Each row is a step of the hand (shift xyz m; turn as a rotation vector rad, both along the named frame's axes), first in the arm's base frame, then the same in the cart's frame.
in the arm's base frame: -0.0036 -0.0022 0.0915 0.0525 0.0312 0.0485
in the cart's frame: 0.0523 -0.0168 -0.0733 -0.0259 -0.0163 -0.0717
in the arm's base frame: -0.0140 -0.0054 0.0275 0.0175 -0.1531 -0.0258
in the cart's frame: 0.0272 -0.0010 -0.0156 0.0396 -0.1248 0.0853
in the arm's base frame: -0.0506 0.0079 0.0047 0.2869 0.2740 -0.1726
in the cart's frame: 0.0359 0.0356 0.0094 -0.4191 0.0739 -0.0781
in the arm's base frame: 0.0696 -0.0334 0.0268 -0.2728 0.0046 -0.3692
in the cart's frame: -0.0220 -0.0727 -0.0301 0.0000 0.2364 0.3935
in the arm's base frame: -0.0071 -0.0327 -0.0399 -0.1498 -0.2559 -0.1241
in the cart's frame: -0.0020 -0.0137 0.0502 0.1534 -0.0861 0.2690
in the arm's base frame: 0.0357 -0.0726 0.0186 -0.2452 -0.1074 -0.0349
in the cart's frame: 0.0152 -0.0814 0.0059 0.2063 0.0699 0.1595
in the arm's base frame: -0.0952 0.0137 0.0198 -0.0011 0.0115 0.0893
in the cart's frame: 0.0739 0.0640 0.0091 0.0434 -0.0072 -0.0786
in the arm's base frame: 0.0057 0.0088 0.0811 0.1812 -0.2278 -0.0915
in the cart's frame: 0.0352 -0.0118 -0.0728 -0.0823 -0.2686 0.1190
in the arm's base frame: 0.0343 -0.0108 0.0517 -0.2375 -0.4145 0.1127
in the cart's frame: 0.0072 -0.0387 -0.0492 0.4118 -0.2016 0.1752
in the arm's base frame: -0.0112 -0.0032 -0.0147 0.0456 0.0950 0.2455
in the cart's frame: 0.0017 0.0070 0.0173 0.0565 0.0004 -0.2611
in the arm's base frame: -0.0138 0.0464 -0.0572 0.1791 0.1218 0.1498
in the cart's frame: -0.0404 0.0551 0.0306 -0.1032 -0.0407 -0.2389
